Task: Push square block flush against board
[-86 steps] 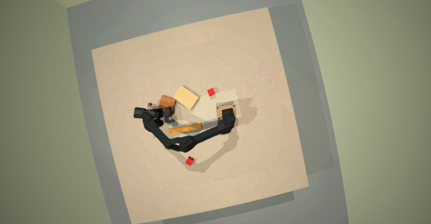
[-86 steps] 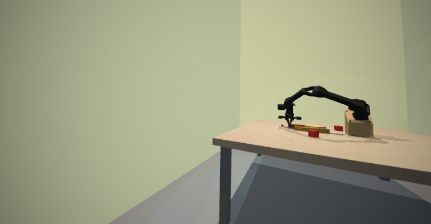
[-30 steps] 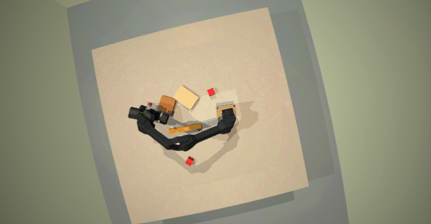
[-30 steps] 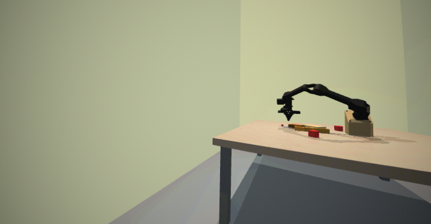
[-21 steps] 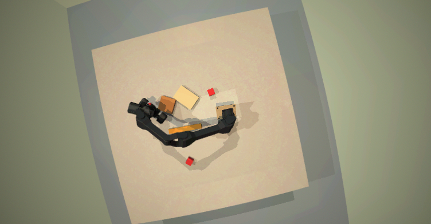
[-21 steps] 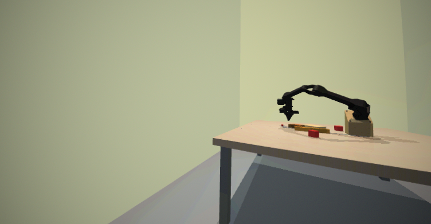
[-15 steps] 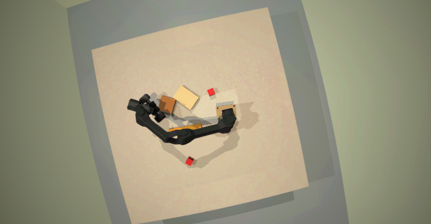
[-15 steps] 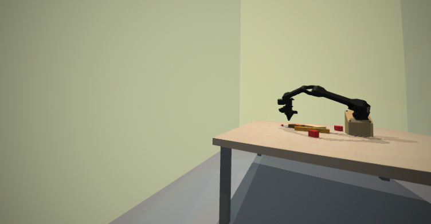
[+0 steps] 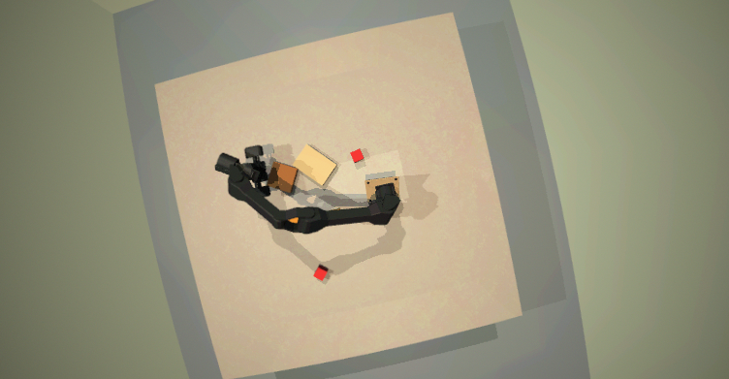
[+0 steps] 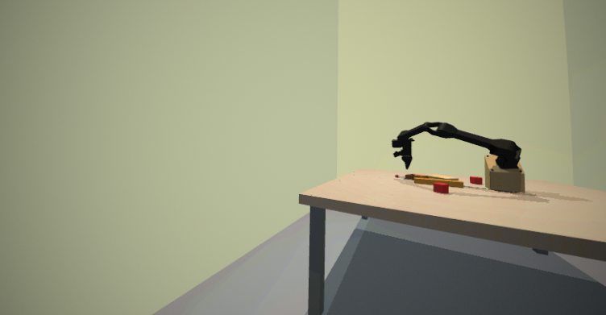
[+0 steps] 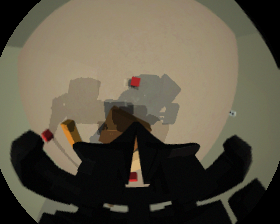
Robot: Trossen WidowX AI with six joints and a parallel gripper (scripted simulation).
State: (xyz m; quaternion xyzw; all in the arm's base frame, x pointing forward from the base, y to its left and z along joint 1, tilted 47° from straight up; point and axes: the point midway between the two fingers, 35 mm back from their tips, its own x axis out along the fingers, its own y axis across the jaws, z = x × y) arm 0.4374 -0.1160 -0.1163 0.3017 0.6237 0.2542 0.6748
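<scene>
The square orange-brown block is 60 mm behind my gripper tip, 30 mm to the left of it and 50 mm below it. Also, from my gripper tip: pale yellow box 190 mm behind, 10 mm to the left, 50 mm below; tiny red piece 60 mm ahead, 50 mm below; narrow orange board 140 mm behind, 210 mm to the left, 50 mm below.
</scene>
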